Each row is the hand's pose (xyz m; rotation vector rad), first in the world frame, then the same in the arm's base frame.
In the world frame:
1: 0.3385 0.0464 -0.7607 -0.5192 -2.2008 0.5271
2: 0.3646 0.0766 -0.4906 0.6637 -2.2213 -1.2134
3: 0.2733 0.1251 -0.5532 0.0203 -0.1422 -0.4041
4: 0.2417 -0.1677 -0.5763 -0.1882 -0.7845 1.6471
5: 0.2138 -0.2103 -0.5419 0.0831 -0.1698 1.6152
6: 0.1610 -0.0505 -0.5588 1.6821 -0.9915 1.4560
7: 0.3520 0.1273 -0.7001 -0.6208 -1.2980 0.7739
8: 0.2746 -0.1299 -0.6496 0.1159 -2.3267 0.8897
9: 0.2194 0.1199 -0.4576 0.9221 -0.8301 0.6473
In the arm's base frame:
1: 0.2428 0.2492 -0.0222 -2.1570 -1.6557 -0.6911
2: 0.1362 0.3102 0.2216 0.6019 1.9573 1.1694
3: 0.2156 0.3819 0.1653 0.1965 -0.7936 -1.9135
4: -0.0260 0.3782 -0.0047 -0.9743 -0.8597 0.0618
5: -0.0777 0.4113 -0.0058 -0.3972 -0.6667 0.0686
6: 0.0736 0.4706 0.0410 0.0983 -2.0501 0.7738
7: 0.2829 0.2624 0.0706 -1.5047 -1.0208 -0.8177
8: 0.0401 0.3279 -0.0362 -1.8168 -2.1031 -0.0811
9: 0.1687 0.4618 0.2242 -0.0170 -1.8427 -0.4949

